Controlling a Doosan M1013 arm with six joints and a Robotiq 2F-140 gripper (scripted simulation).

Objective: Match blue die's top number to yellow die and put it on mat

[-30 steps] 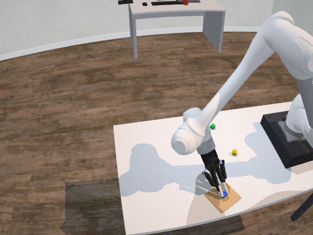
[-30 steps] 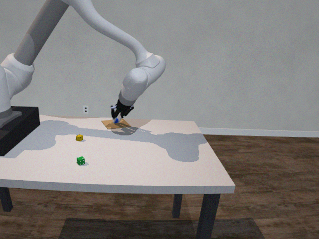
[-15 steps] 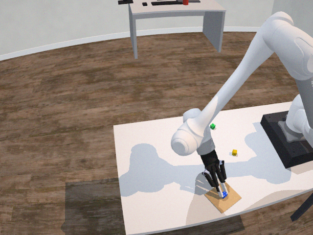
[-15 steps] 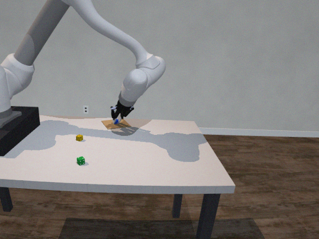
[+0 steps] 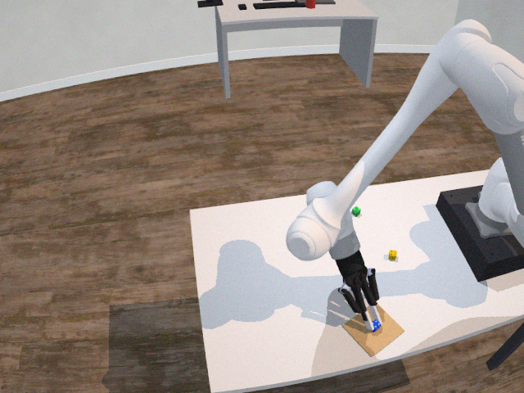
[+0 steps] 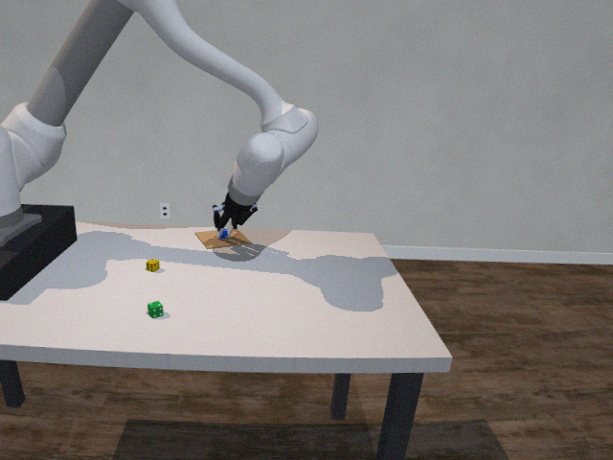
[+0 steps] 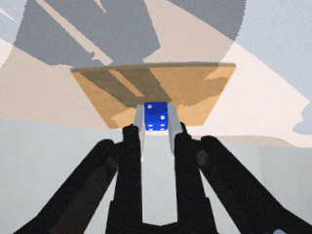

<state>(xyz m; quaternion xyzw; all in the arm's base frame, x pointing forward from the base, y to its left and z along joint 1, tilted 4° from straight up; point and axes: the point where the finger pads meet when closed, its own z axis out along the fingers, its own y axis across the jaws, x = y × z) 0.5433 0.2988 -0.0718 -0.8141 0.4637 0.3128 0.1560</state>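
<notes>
My gripper is now 2 cm to the right of the blue die, 2 cm above it and 1 cm past it. Round my hand: yellow die 25 cm to the right, 13 cm behind, 3 cm below; tan mat 4 cm below, 2 cm to the left, 1 cm behind; green die 46 cm to the right, 4 cm behind, 3 cm below.
</notes>
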